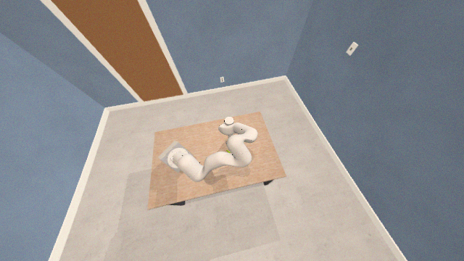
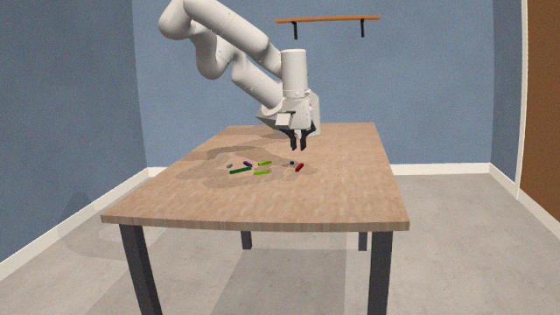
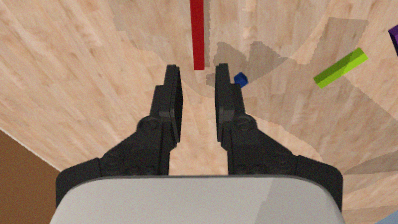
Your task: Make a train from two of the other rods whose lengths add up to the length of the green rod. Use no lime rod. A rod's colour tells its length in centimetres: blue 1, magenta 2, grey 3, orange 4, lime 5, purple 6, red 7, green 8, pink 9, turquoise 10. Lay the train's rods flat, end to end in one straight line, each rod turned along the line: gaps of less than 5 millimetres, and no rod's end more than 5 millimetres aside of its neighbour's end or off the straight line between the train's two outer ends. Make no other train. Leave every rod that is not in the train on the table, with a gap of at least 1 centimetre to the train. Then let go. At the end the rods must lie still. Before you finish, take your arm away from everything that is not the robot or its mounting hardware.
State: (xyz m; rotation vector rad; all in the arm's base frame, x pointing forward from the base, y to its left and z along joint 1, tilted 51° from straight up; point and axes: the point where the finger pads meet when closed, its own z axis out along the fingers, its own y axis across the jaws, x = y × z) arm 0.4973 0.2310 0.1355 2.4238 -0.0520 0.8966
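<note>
My gripper is now 80 mm above the red rod. From my hand the other things lie so: blue rod 60 mm behind, 30 mm to the right, 80 mm below; purple rod 70 mm behind, 190 mm to the right, 80 mm below; green rod 200 mm to the right, 80 mm below.
</note>
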